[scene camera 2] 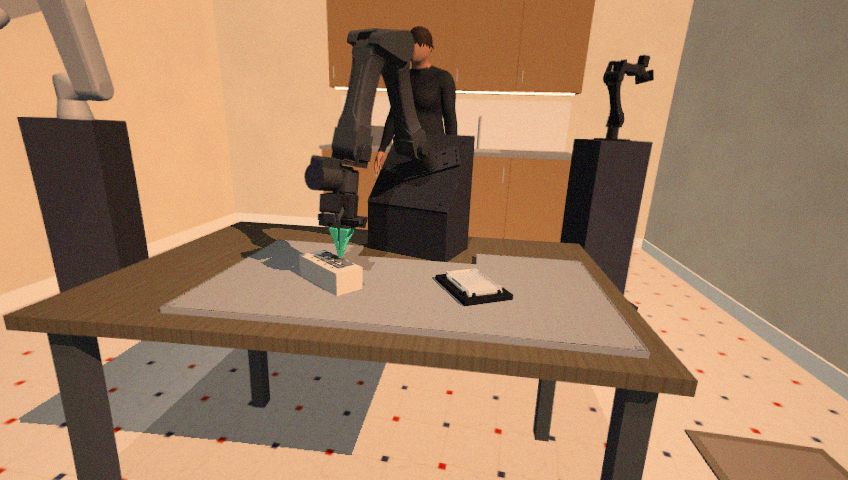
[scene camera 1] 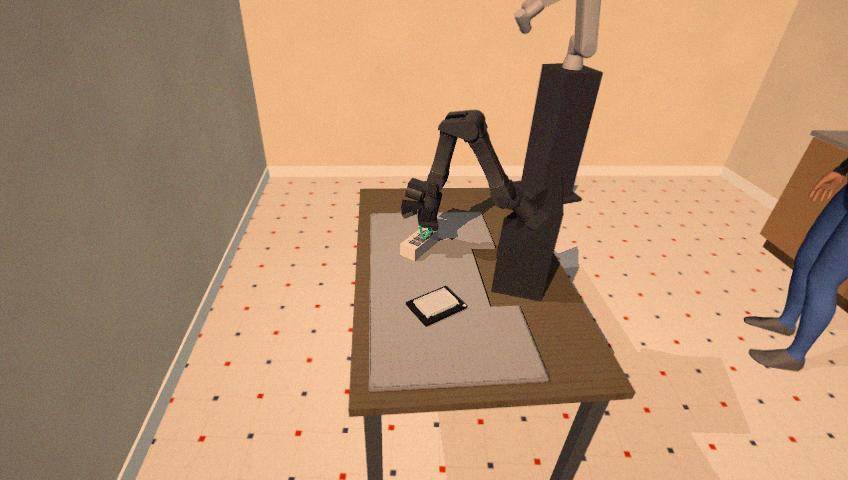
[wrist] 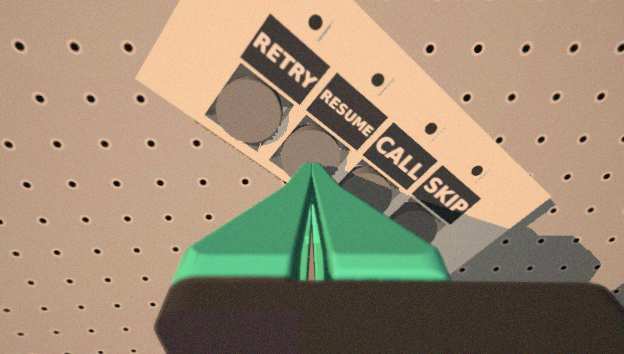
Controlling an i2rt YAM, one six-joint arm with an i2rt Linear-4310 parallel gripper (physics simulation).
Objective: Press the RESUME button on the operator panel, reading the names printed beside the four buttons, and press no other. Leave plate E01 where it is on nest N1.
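Places are measured from the arm's base along level axes (x back, y right, z up), in millimetres.
Pixels of known places: gripper, fingertip midpoint: (scene camera 2: 340,257) (scene camera 1: 423,238) (wrist: 311,176); arm's base, link origin: (scene camera 2: 428,165) (scene camera 1: 532,217).
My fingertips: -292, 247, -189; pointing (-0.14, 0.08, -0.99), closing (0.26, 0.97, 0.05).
Ahead of a thing's pixels: the offset from my fingertips to its top centre, as dx, dy, dz. "*": to the spot under its first point. Level surfaces: height alone.
The white operator panel @[-4, +25, -4] (scene camera 1: 411,249) (scene camera 2: 333,277) (wrist: 175,55) stands on the grey mat. In the wrist view its labels read RETRY, RESUME, CALL and SKIP. The round RESUME button @[-6, +1, -4] (wrist: 309,145) lies beside its label @[* -20, +20, -7] (wrist: 347,112). My gripper (scene camera 1: 424,236) (scene camera 2: 339,255) (wrist: 311,176) is shut and empty. Its green tips point down at the panel and overlap the lower edge of the RESUME button in the wrist view; whether they touch it I cannot tell. The CALL button @[+18, +19, -4] (wrist: 367,192) is partly hidden by the right finger. White plate E01 @[-68, -307, -33] (scene camera 1: 436,302) (scene camera 2: 474,281) sits on the black nest N1 @[-68, -307, -38] (scene camera 1: 427,321) (scene camera 2: 467,300).
The RETRY button @[-30, -16, -4] (wrist: 248,109) is at the panel's upper left in the wrist view, and the SKIP button @[+43, +36, -4] (wrist: 417,220) is at its lower right. The grey perforated mat @[dz -60] (scene camera 1: 452,362) (scene camera 2: 392,318) lies on the wooden table @[dz -72] (scene camera 1: 589,356) (scene camera 2: 119,285). A person (scene camera 2: 429,98) stands behind the arm's base.
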